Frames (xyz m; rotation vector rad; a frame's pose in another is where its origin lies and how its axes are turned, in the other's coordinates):
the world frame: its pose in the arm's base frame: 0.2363 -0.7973 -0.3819 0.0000 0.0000 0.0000
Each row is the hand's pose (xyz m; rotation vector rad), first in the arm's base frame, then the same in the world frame.
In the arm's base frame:
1: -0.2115 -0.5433 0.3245 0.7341 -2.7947 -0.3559
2: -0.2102 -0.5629 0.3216 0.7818 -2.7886 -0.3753
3: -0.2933 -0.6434 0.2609 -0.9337 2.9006 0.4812
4: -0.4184 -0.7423 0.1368 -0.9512 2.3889 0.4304
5: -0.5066 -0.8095 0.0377 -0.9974 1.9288 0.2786
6: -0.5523 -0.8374 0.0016 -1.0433 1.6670 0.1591
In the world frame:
1: -0.4478 0.2540 0.7064 0.7341 -2.7947 -0.3559
2: -0.4465 0.2344 0.7035 0.7818 -2.7886 -0.3753
3: -0.5296 0.1539 0.6428 -0.9337 2.9006 0.4812
4: -0.6547 0.0550 0.5187 -0.9512 2.3889 0.4304
5: -0.7429 -0.0122 0.4196 -0.9974 1.9288 0.2786
6: -0.7886 -0.0401 0.3835 -1.0433 1.6670 0.1591

